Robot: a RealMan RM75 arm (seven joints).
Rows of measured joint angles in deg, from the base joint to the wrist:
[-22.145, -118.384, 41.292, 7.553, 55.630, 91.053, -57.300]
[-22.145, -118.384, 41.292, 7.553, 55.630, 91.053, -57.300]
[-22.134, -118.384, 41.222, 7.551, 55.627, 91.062, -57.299]
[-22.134, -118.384, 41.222, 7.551, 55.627, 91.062, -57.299]
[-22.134, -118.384, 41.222, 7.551, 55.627, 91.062, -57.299]
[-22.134, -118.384, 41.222, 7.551, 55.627, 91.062, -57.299]
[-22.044, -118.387, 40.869, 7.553, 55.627, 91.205, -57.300]
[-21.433, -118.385, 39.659, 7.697, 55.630, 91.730, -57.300]
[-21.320, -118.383, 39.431, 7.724, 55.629, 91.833, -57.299]
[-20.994, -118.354, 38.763, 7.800, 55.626, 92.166, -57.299]
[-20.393, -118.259, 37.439, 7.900, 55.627, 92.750, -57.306]
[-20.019, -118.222, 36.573, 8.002, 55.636, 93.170, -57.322]
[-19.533, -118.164, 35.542, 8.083, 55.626, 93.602, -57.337]
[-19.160, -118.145, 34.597, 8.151, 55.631, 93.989, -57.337]
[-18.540, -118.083, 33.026, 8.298, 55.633, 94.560, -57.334]
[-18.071, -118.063, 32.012, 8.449, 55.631, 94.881, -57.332]
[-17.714, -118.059, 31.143, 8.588, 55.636, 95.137, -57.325]
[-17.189, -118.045, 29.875, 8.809, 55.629, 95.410, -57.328]
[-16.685, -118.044, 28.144, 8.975, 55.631, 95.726, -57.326]
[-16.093, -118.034, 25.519, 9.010, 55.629, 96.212, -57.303]
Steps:
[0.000, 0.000, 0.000, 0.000, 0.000, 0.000, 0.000]
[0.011, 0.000, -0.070, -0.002, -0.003, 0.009, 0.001]
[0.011, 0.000, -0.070, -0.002, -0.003, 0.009, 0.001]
[0.011, 0.000, -0.070, -0.002, -0.003, 0.009, 0.001]
[0.011, 0.000, -0.070, -0.002, -0.003, 0.009, 0.001]
[0.101, -0.003, -0.423, 0.000, -0.003, 0.152, 0.000]
[0.712, -0.001, -1.633, 0.144, 0.000, 0.677, 0.000]
[0.825, 0.001, -1.861, 0.171, -0.001, 0.780, 0.001]
[1.151, 0.030, -2.529, 0.247, -0.004, 1.113, 0.001]
[1.752, 0.125, -3.853, 0.347, -0.003, 1.697, -0.006]
[2.126, 0.162, -4.719, 0.449, 0.006, 2.117, -0.022]
[2.612, 0.220, -5.750, 0.530, -0.004, 2.549, -0.037]
[2.985, 0.239, -6.695, 0.598, 0.001, 2.936, -0.037]
[3.605, 0.301, -8.266, 0.745, 0.003, 3.507, -0.034]
[4.074, 0.321, -9.280, 0.896, 0.001, 3.828, -0.032]
[4.431, 0.325, -10.149, 1.035, 0.006, 4.084, -0.025]
[4.956, 0.339, -11.417, 1.256, -0.001, 4.357, -0.028]
[5.460, 0.340, -13.148, 1.422, 0.001, 4.673, -0.026]
[6.052, 0.350, -15.773, 1.457, -0.001, 5.159, -0.003]

